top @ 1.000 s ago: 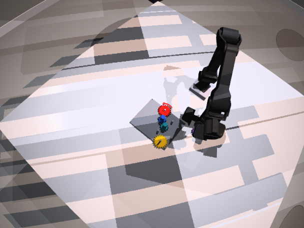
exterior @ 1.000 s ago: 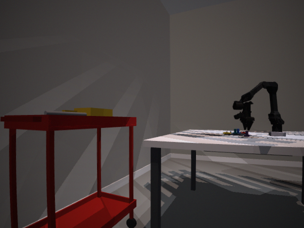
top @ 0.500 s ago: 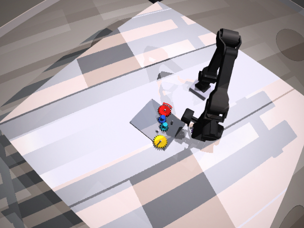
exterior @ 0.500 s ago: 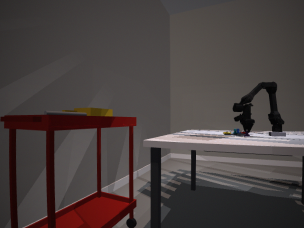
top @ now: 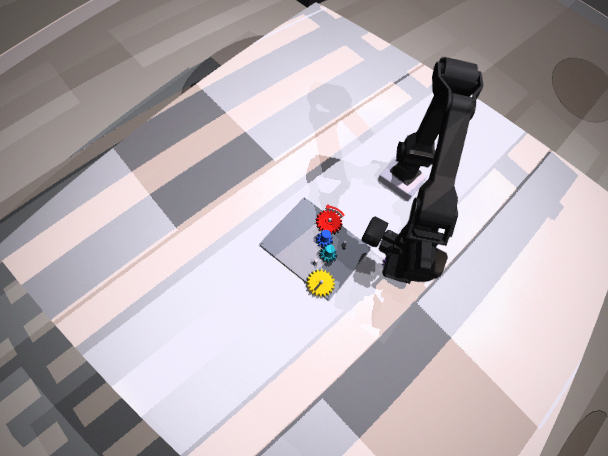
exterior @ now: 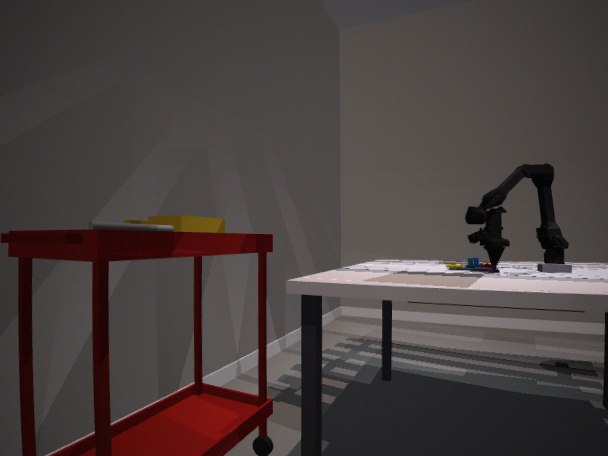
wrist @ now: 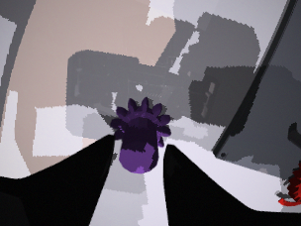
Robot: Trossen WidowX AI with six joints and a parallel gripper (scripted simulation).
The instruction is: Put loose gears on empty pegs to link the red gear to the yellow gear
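Right now the purple gear is 10 mm below my gripper tip. Round my gripper tip: teal gear (100 mm ahead, 120 mm to the right); then blue gear (80 mm ahead, 150 mm to the right); then yellow gear (160 mm ahead, 80 mm to the right, 10 mm below).
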